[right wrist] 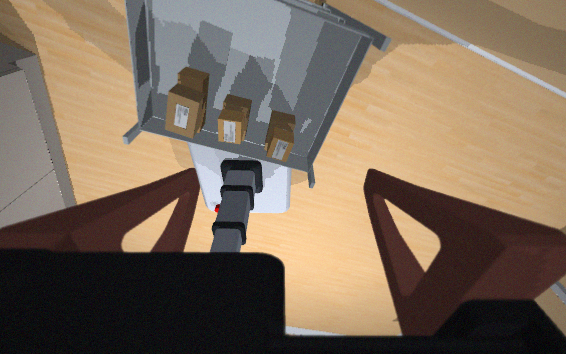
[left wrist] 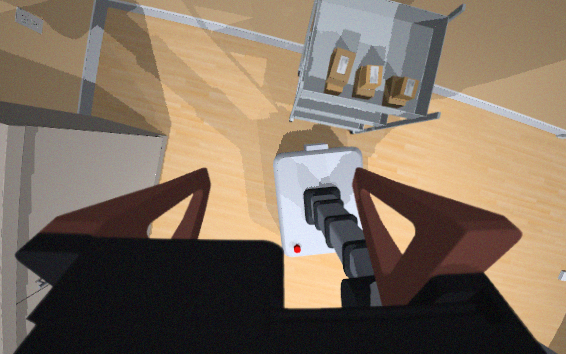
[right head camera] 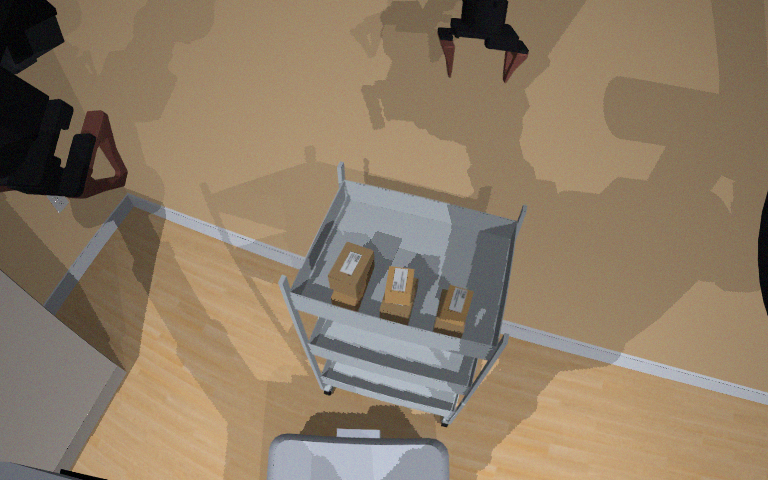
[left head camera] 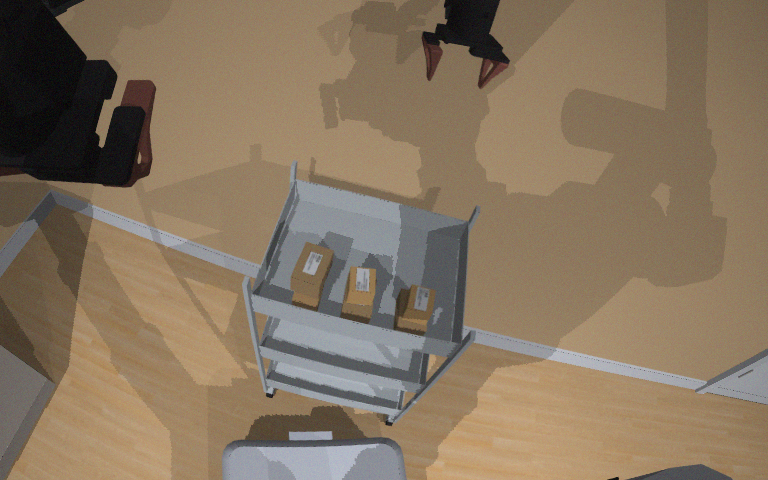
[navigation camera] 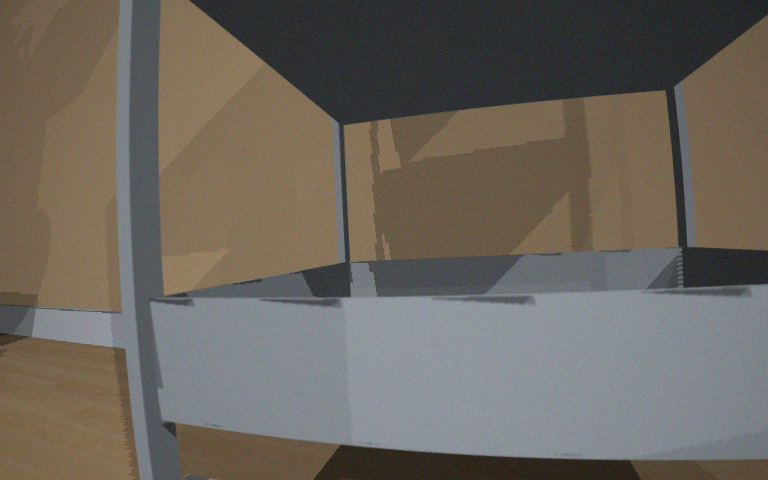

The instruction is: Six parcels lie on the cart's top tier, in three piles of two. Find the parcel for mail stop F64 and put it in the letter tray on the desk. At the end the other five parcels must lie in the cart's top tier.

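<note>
A grey three-tier cart is visible, as are my grippers. The left wrist view and the right head camera view show my left gripper; the right wrist view and the left head camera view show my right gripper.
</note>
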